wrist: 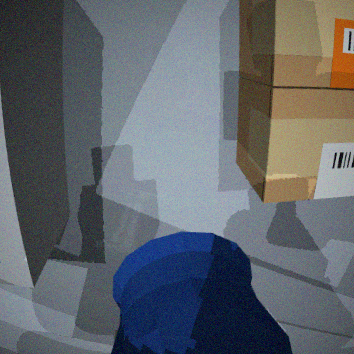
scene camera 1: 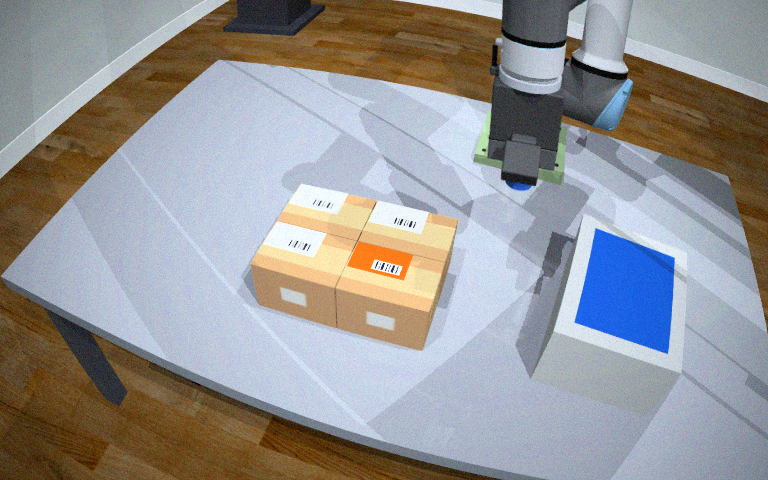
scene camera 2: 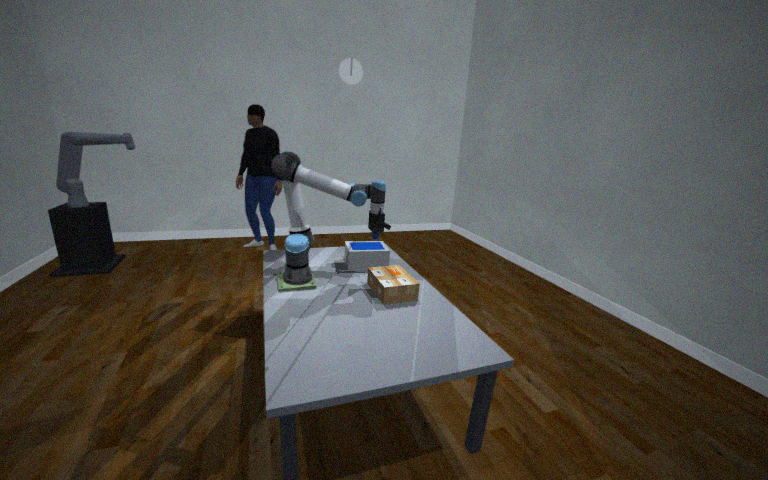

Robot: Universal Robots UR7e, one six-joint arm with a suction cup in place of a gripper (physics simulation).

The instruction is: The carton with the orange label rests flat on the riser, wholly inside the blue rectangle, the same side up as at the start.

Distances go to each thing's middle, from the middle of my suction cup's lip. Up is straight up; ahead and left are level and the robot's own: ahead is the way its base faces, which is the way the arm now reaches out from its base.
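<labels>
Relative to my suction cup, the white riser point(scene camera 2: 359, 255) is 190 mm below, 210 mm to the left and 20 mm ahead.
</labels>
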